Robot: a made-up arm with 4 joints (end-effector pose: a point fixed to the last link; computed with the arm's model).
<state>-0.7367 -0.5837 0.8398 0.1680</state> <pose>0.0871 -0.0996 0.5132 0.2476 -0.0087 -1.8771</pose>
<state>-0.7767 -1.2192 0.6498 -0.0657</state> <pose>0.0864 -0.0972 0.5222 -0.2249 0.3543 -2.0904</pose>
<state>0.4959 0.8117 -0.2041 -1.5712</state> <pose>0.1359 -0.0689 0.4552 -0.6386 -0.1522 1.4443</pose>
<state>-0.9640 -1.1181 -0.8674 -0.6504</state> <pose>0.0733 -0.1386 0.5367 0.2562 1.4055 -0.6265</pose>
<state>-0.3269 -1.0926 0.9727 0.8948</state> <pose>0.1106 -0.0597 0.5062 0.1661 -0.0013 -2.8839</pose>
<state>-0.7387 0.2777 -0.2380 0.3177</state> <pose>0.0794 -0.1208 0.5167 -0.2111 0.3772 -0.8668</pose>
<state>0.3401 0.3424 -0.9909 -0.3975</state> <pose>0.0908 -0.0663 0.4835 -1.4899 0.4650 -0.1803</pose>
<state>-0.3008 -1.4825 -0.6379 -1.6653</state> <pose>0.0661 -0.0804 0.4987 0.1087 0.3934 -0.7950</pose>
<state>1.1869 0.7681 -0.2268 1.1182</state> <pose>0.0838 -0.0597 0.3853 -1.9321 -0.8573 -1.2743</pose>
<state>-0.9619 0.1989 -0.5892 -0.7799</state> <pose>0.0921 -0.1573 0.4993 0.2038 0.1031 0.1066</pose>
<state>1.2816 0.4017 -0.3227 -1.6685</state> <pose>0.1249 -0.0778 0.4137 -1.4329 0.4050 1.1135</pose>
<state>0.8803 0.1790 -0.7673 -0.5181</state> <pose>0.0869 -0.0558 0.4415 -1.8175 0.2710 -0.3447</pose>
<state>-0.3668 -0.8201 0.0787 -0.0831</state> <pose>0.0775 -0.0726 0.5086 -0.4391 0.3653 -1.6221</pose>
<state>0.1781 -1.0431 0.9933 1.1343</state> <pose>0.1148 -0.0333 0.4673 0.3047 -0.5867 -2.8917</pose>
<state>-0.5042 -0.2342 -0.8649 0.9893</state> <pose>0.0940 -0.0774 0.5243 -1.3146 1.2398 -1.4665</pose>
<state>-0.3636 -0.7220 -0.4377 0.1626</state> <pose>0.0817 -0.0713 0.5193 -0.6673 0.9452 -1.4987</pose>
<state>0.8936 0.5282 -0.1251 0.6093</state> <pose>0.0813 -0.0528 0.4167 -1.6156 -0.5385 -1.0128</pose>
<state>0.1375 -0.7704 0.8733 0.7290</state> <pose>0.1000 -0.0373 0.4641 -0.0828 -0.5833 -2.3791</pose>
